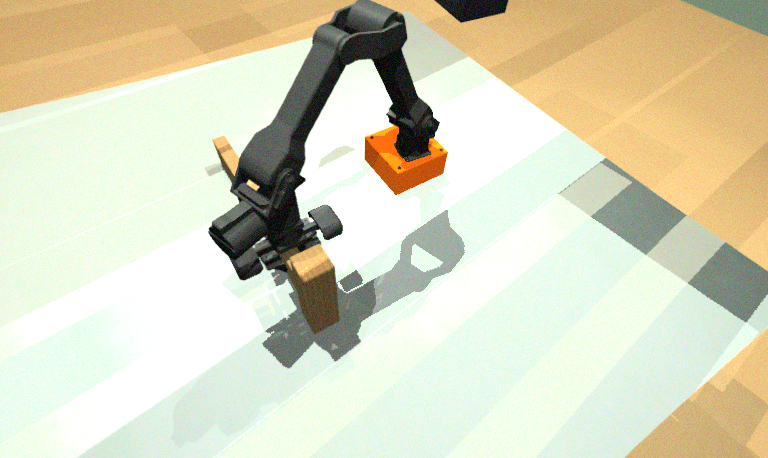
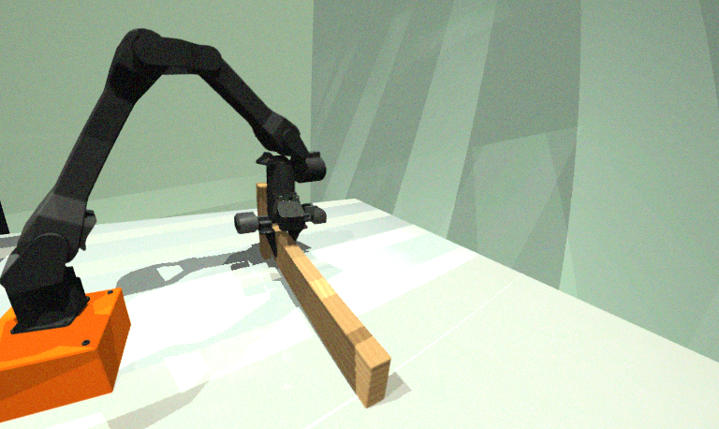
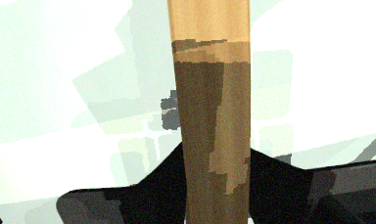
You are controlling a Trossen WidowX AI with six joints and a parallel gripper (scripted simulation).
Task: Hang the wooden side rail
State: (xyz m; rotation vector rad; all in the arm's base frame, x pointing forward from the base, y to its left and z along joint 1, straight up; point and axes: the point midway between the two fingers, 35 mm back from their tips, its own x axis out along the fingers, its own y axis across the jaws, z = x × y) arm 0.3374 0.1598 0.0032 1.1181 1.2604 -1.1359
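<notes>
The headboard post is 9 cm to the left of my gripper tip, 4 cm above it and 1 cm behind it.
</notes>
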